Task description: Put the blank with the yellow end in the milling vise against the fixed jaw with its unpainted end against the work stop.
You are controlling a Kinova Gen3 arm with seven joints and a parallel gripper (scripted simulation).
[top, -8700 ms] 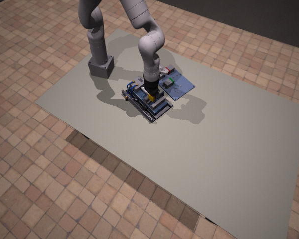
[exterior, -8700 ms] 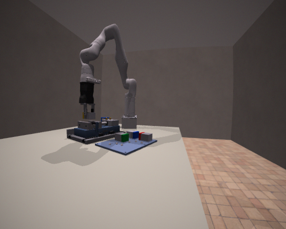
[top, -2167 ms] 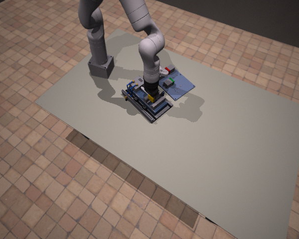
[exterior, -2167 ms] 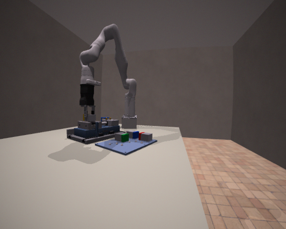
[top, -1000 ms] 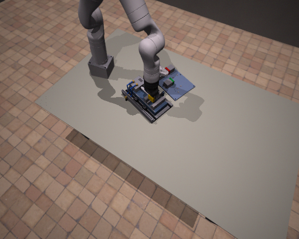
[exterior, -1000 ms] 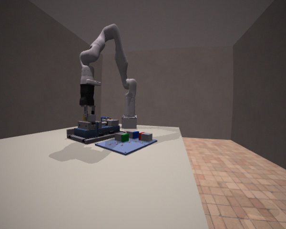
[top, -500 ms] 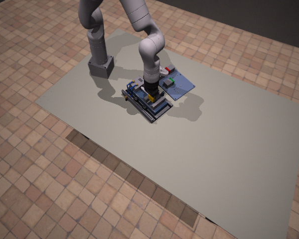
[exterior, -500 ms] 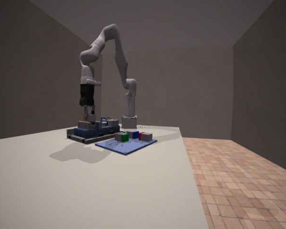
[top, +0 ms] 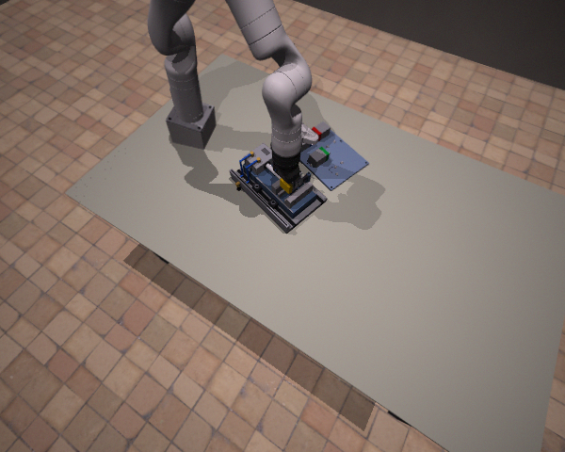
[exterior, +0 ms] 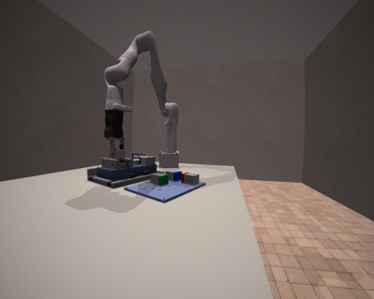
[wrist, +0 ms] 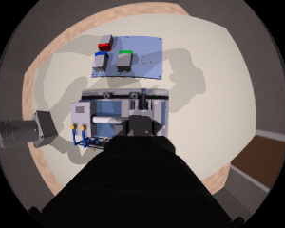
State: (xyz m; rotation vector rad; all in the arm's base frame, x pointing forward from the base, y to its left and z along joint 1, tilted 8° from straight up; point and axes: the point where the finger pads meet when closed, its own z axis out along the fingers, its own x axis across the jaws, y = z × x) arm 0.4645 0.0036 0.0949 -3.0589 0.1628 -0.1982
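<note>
Now: the yellow-ended blank 2 cm below my hand. Also, from my hand: green-ended blank (20 cm to the left, 11 cm below, 3 cm behind); fixed jaw (6 cm below, 4 cm ahead); milling vise (10 cm below, 6 cm behind, 1 cm to the left).
</note>
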